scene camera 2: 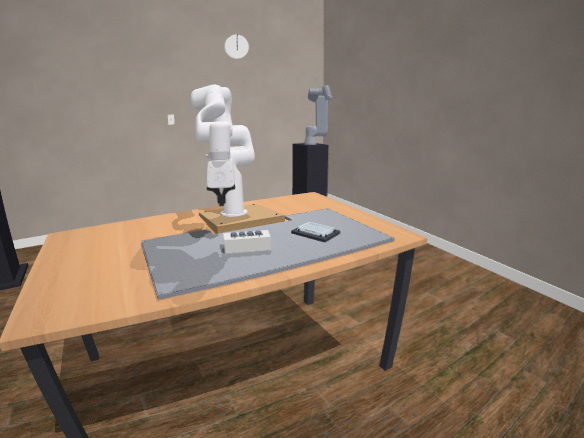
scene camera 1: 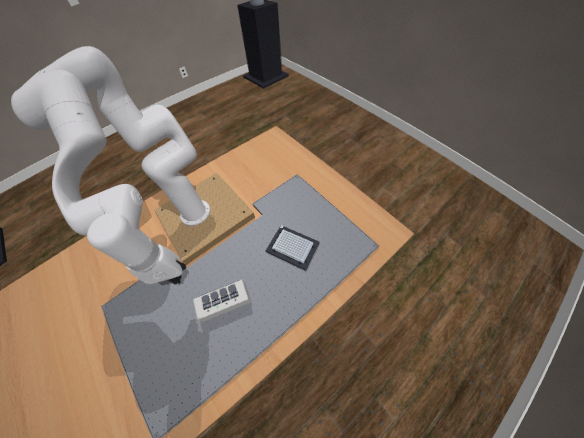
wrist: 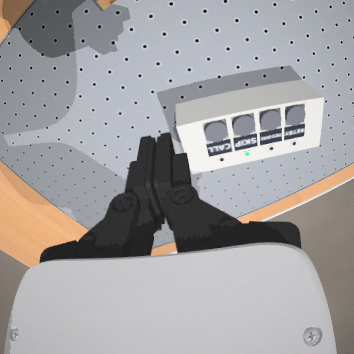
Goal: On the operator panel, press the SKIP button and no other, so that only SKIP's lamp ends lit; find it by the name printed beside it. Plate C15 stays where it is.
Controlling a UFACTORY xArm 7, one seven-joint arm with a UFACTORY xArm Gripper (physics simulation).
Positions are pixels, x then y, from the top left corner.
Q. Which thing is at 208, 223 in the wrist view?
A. My gripper.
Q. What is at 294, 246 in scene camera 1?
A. A plate C15.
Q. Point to an operator panel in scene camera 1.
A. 205, 311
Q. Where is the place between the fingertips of my gripper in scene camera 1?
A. At 177, 279
